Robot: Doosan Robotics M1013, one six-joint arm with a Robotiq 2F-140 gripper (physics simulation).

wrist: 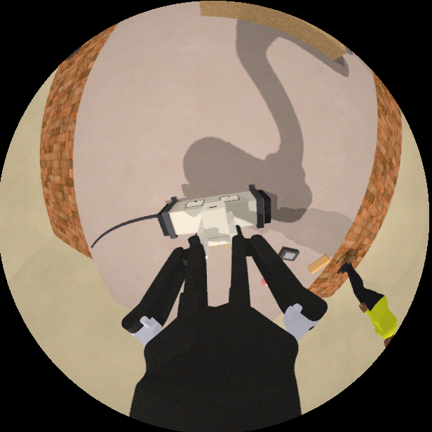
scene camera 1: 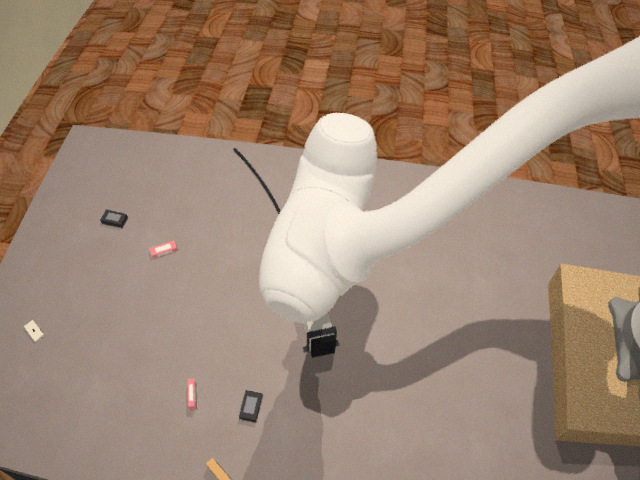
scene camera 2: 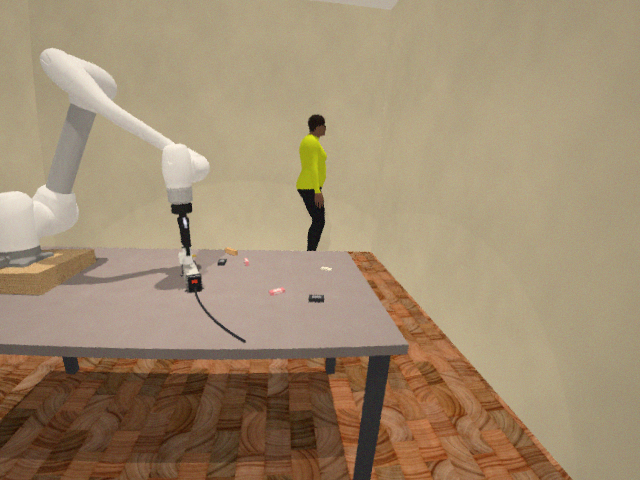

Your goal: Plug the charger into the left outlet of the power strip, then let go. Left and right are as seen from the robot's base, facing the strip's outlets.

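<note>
The white charger is between the fingers of my gripper, which is shut on it. Its gold prongs show at its lower edge in the wrist view, outside any outlet. The cream power strip has black end caps and lies on the table. The charger overlaps the strip's middle in the wrist view; whether they touch is unclear. Two outlet outlines show beside the charger on the strip's face. In scene camera 1, the arm hides the charger, the fingers and most of the strip; its black end cap shows.
A black cable runs from the strip's far end. Black devices, red-white pieces, a cream plate and an orange block lie around. A person stands beyond the table.
</note>
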